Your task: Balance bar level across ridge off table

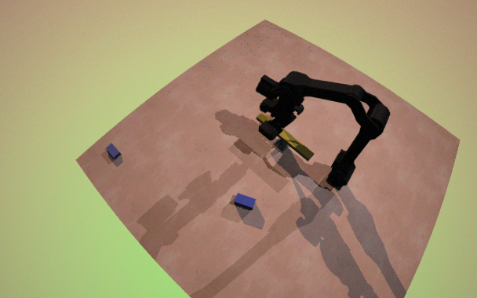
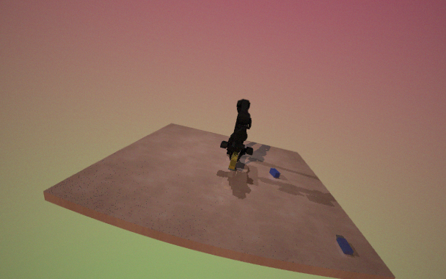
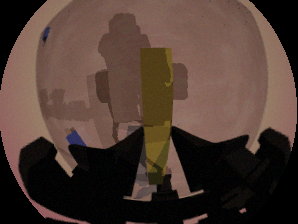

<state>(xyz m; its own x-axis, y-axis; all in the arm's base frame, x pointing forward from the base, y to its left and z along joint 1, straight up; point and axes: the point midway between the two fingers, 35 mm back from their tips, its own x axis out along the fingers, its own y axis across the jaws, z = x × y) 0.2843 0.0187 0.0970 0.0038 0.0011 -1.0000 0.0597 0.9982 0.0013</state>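
My gripper tip is now 30 mm past the yellow bar.
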